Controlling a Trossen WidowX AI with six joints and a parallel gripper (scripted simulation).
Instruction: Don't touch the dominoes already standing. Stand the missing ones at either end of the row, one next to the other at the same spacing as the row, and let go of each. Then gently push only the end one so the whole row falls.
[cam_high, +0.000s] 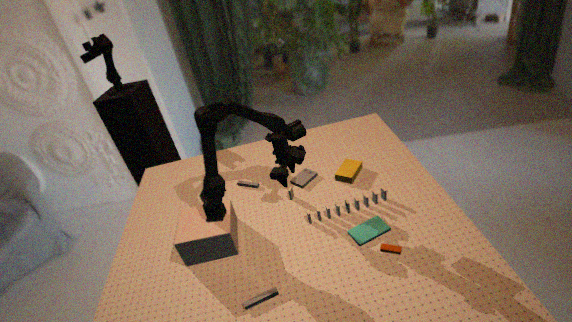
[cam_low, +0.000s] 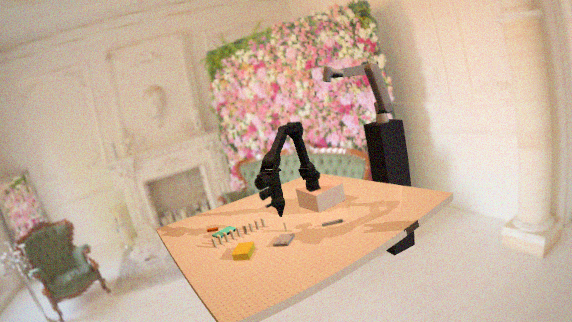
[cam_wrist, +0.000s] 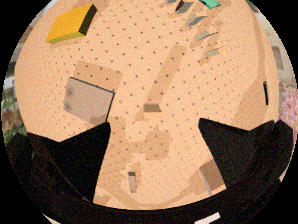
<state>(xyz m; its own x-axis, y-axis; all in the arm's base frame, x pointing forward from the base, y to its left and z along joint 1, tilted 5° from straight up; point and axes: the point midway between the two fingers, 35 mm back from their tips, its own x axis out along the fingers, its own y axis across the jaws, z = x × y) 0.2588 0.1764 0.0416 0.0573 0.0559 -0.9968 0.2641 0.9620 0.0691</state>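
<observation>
My gripper tip is 40 mm short of the grey plate, 120 mm to the right of it and 90 mm above it. Round my gripper tip: orange block 330 mm ahead, 310 mm to the right, 90 mm below; yellow block 240 mm ahead, 120 mm to the left, 80 mm below; teal tile 270 mm ahead, 220 mm to the right, 90 mm below.
</observation>
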